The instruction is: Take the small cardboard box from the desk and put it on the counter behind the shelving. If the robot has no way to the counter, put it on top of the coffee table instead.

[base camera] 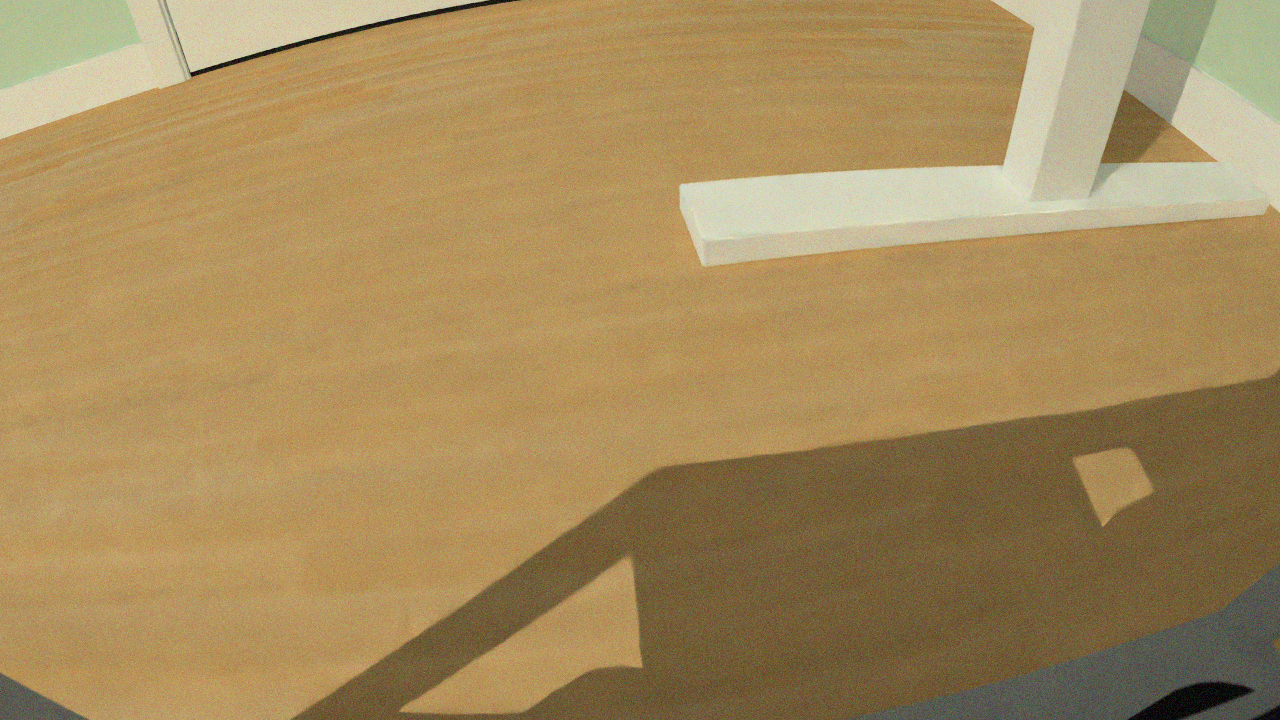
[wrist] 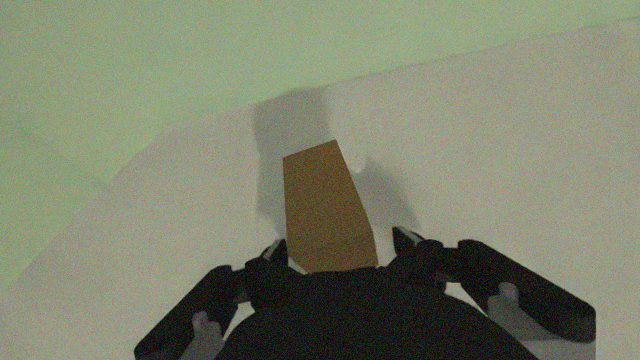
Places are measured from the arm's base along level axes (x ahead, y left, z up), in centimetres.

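Pixels of known places: gripper, between the fingertips: (wrist: 339, 244).
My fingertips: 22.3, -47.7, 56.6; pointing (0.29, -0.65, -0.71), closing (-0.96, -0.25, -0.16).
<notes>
Ahead of a thing's pixels: the offset from my fingertips to its top centre, as dx, dy, dz. "pt": to the spot under its first point. Level surfaces: height alone.
The small cardboard box {+1.0, -2.4, +4.7} (wrist: 327, 210) is brown and stands on the white desk top {dz -1.3} (wrist: 500, 150) in the wrist view. Its near end is hidden by the black gripper body. My gripper (wrist: 339, 244) is open, its two fingertips apart on either side of the box's near part, with a gap to the right finger and a narrower one to the left finger. Nothing is gripped. In the base camera view a white desk leg {pt +33.9, +9.9, -83.1} (base camera: 1065, 98) with its flat foot (base camera: 850, 210) stands on the floor at the upper right. The counter, shelving and coffee table do not show.
A green wall (wrist: 125, 50) runs behind the desk's far edge, and a shadow falls beside the box. In the base camera view, a wooden floor {dz -96.3} (base camera: 358, 358) stretches to a pale door or panel (base camera: 295, 26) at the upper left. A large shadow lies across the near floor.
</notes>
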